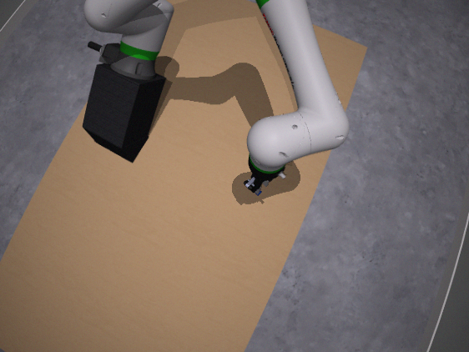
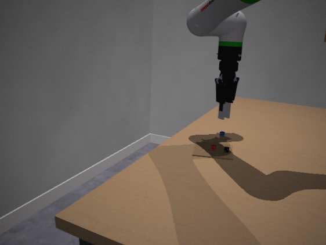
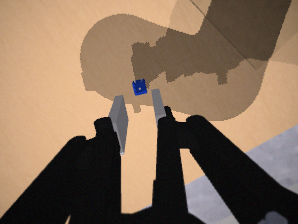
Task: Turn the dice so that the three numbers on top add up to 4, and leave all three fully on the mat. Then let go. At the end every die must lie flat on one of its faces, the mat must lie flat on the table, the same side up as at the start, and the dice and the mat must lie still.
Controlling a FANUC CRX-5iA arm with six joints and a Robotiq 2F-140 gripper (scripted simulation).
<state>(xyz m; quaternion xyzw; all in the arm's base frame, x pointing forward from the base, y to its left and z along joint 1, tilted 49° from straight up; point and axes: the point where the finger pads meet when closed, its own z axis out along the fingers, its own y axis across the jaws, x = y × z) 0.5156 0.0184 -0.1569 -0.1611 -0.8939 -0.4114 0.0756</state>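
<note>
The blue die is 10 cm below my hand. Also, from my hand: red die (18 cm to the left, 10 cm below, 3 cm behind); then black die (18 cm to the left, 10 cm below, 8 cm behind); then tan mat (18 cm to the left, 11 cm below, 3 cm behind).
</note>
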